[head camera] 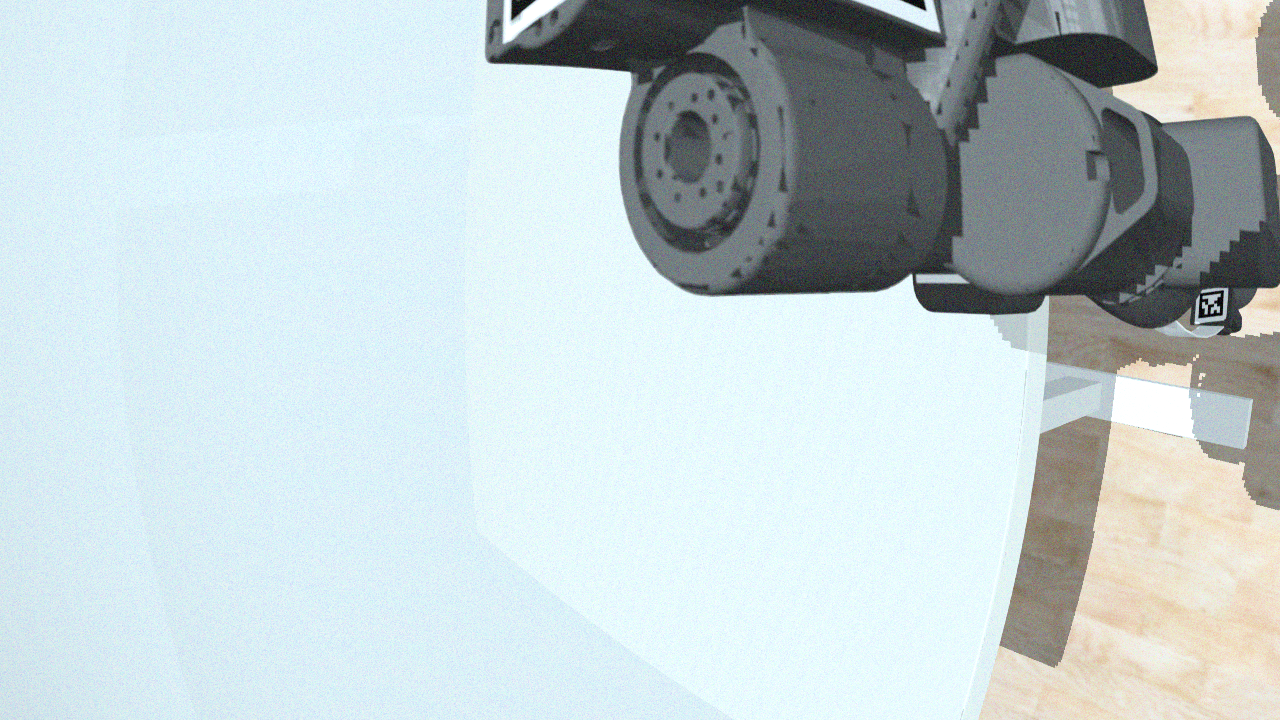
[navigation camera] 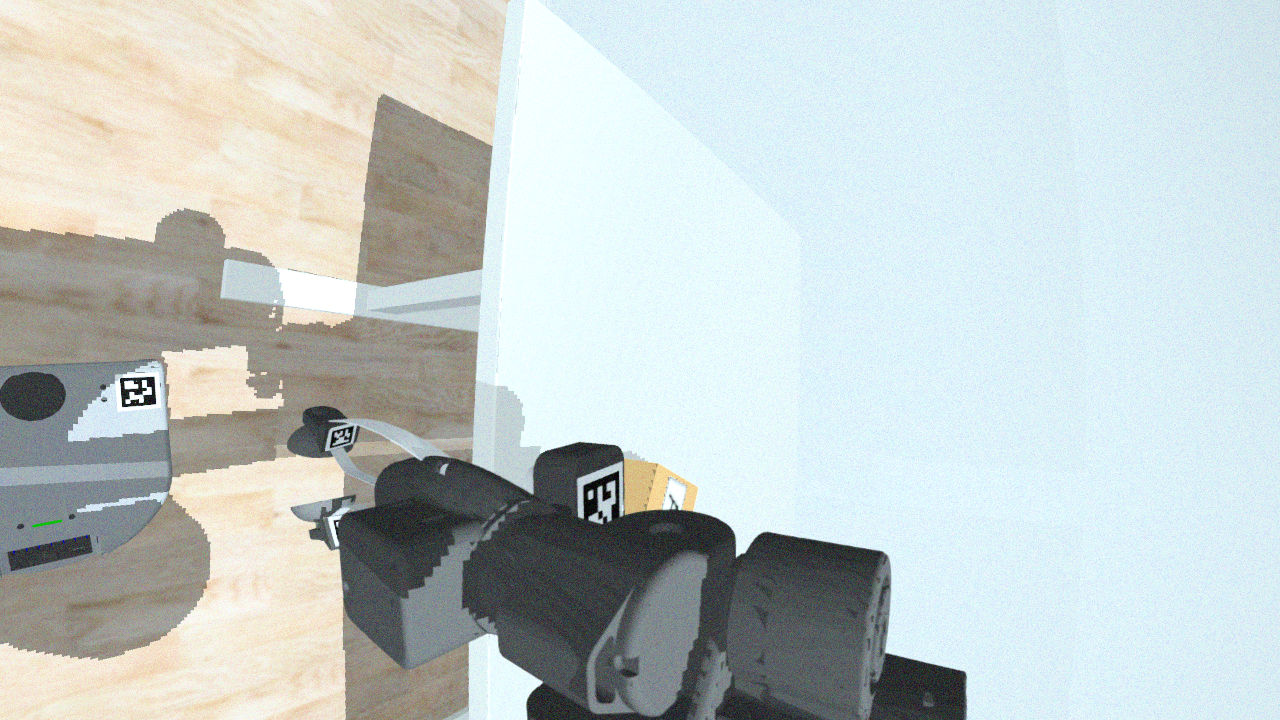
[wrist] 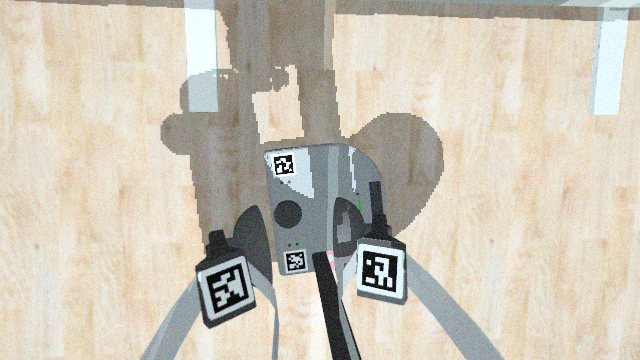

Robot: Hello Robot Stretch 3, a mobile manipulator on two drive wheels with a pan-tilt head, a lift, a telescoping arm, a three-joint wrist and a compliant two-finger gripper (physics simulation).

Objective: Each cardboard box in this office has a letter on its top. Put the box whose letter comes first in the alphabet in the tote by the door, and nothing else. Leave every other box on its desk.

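Frame: origin at the robot's base, x ahead, y left, z up, level; millimetres.
Seen in the pictures: gripper, fingertip midpoint: (navigation camera: 312, 468); robot's base, origin of the base link: (navigation camera: 34, 393).
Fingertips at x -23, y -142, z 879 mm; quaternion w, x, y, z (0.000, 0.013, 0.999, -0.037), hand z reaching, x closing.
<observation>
Offsets run from my fingertips to a thing's middle. "spot": to the spot under its first point. Level surfaces: height alone.
A cardboard box @(80 mm back, 272 mm right, 96 mm up) (navigation camera: 639, 484) sits on the white desk @(71 mm up) (head camera: 716, 501) (navigation camera: 644, 268), partly hidden behind the wrist in the navigation view. Part of its white label shows, but I cannot read the letter. My gripper (navigation camera: 320, 476) (wrist: 299, 229) is open, with nothing between its fingers. It hangs over the floor beside the desk edge, on the robot base's side, away from the box. In the head view part of it shows at the right, behind the wrist. The tote does not show in these views.
My robot base (navigation camera: 89, 456) (wrist: 317, 220) stands on the wood floor beside the desk, below the gripper in the wrist view. White desk feet @(spot: 215 mm ahead, 345 mm right, 854 mm down) (head camera: 1154, 409) (navigation camera: 317, 293) (wrist: 201, 55) reach out over the floor. The wrist joints pass over the desk's edge.
</observation>
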